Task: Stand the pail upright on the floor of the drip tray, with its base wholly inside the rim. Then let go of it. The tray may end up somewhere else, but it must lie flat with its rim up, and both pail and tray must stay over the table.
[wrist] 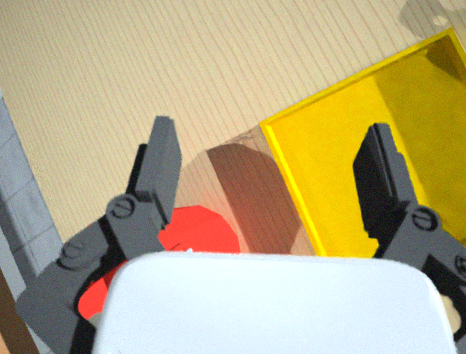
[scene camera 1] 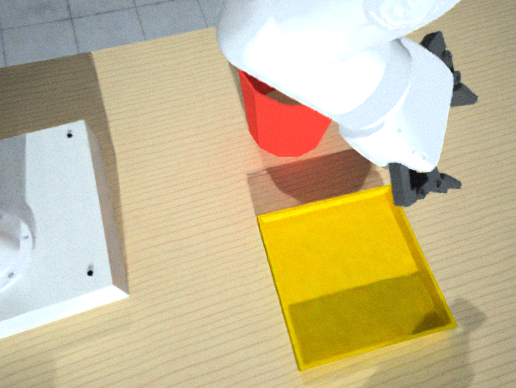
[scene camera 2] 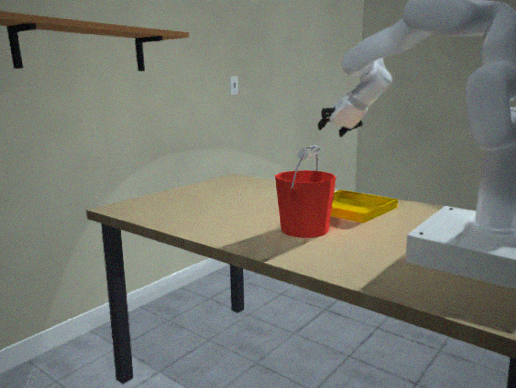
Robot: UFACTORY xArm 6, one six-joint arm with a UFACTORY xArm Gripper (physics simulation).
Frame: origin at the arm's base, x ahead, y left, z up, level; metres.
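Seen in the pictures: gripper, fingertip midpoint: (wrist: 269,139) (scene camera 1: 454,143) (scene camera 2: 329,130); arm's base, origin of the base link: (scene camera 2: 494,226).
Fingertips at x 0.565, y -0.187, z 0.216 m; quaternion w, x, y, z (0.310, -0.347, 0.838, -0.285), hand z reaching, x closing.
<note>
Offsets run from my fingertips to a thing's middle. "*": to the spot under its first point. Level surfaces: height alone.
The red pail (scene camera 1: 290,127) (scene camera 2: 306,205) (wrist: 205,227) stands upright on the table, beside the tray and outside it. Its handle @[* 0.068 m back, 0.301 m left, 0.030 m down] (scene camera 2: 309,151) stands up above the rim in scene camera 2; the arm hides it in scene camera 1. The yellow drip tray @[0.078 m back, 0.042 m right, 0.279 m down] (scene camera 1: 350,250) (scene camera 2: 350,212) (wrist: 325,165) lies flat on the table with its rim up. My gripper (scene camera 1: 465,141) (scene camera 2: 332,131) (wrist: 269,139) is open and empty. It is tilted downward, above and beyond the pail's handle in scene camera 2, touching neither pail nor tray. Part of the pail is hidden behind my gripper body in the wrist view.
The white robot base (scene camera 1: 65,210) (scene camera 2: 450,245) stands on the wooden table @[0.295 m down] (scene camera 1: 190,225) (scene camera 2: 200,210), with the pail and tray to one side. The pail is nearer a table edge than the tray. A wall shelf (scene camera 2: 90,26) hangs at the upper left in scene camera 2.
</note>
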